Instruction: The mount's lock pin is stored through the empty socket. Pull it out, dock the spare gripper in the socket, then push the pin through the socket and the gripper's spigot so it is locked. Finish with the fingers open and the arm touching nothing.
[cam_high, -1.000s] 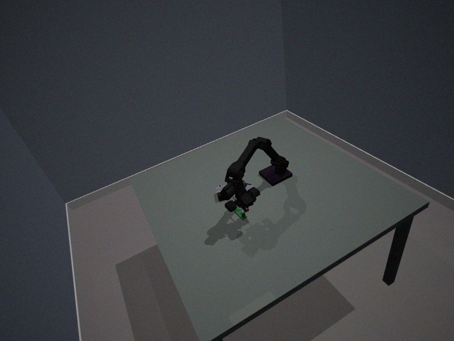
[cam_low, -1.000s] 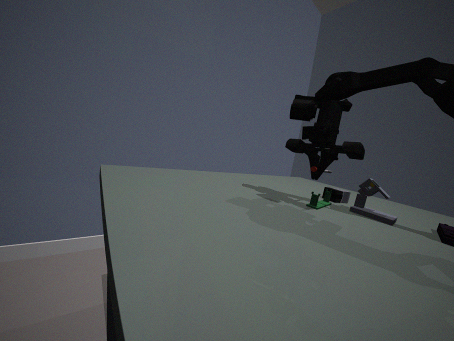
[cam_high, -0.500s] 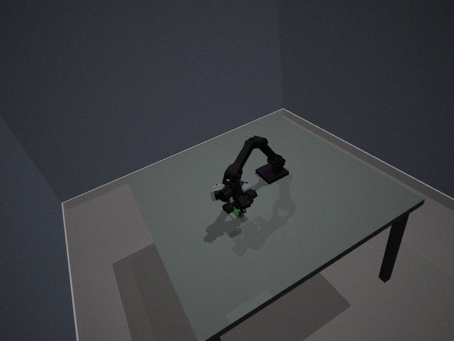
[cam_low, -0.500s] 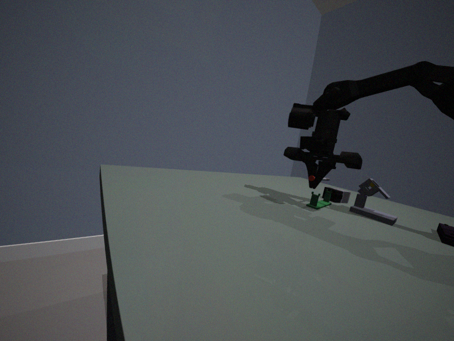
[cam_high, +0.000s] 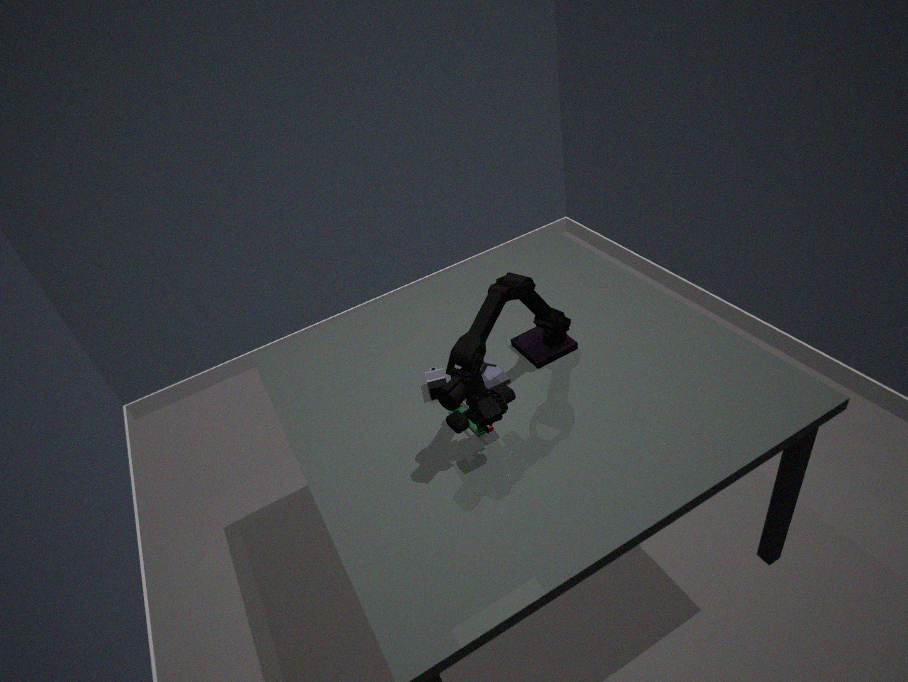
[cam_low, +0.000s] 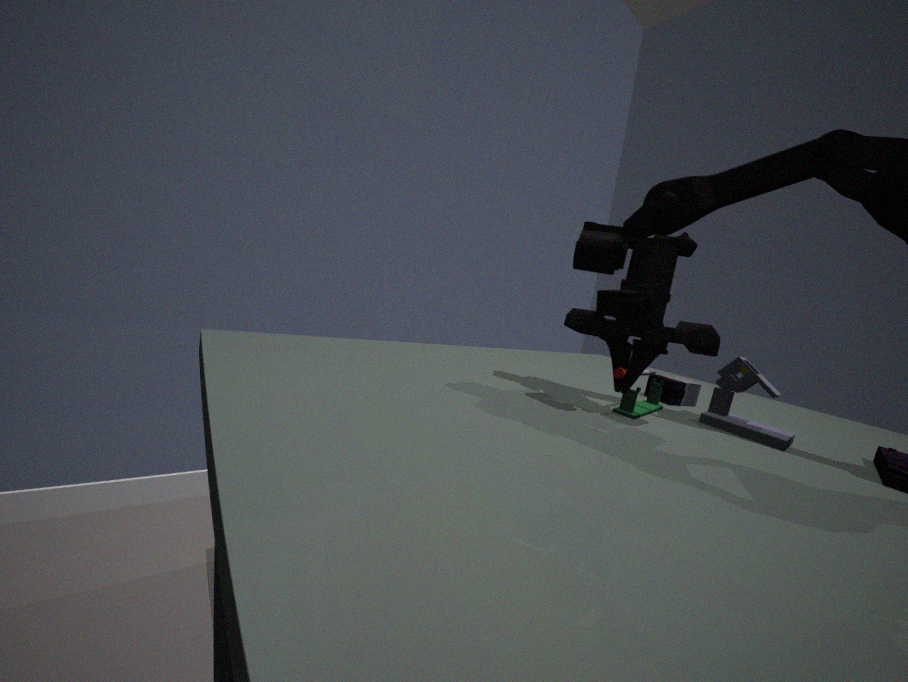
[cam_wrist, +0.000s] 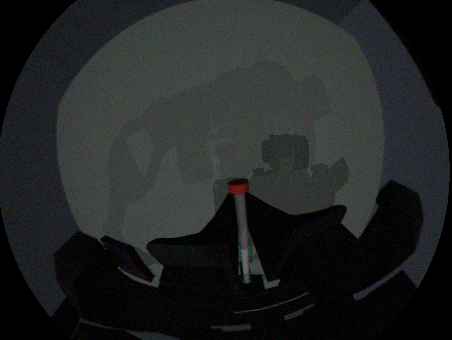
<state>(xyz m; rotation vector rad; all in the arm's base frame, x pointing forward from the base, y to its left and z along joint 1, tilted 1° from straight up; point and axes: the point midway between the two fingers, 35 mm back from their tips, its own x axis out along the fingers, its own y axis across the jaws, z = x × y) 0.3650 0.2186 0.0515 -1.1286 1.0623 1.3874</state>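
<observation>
The green cradle lies 1 cm ahead of my gripper tip, 10 cm to the right of it and 1 cm below it. From my gripper tip the other things lie so: grey mount: 10 cm behind, 21 cm to the right, 2 cm above; then spare gripper: 3 cm ahead, 29 cm to the right, 1 cm below.
</observation>
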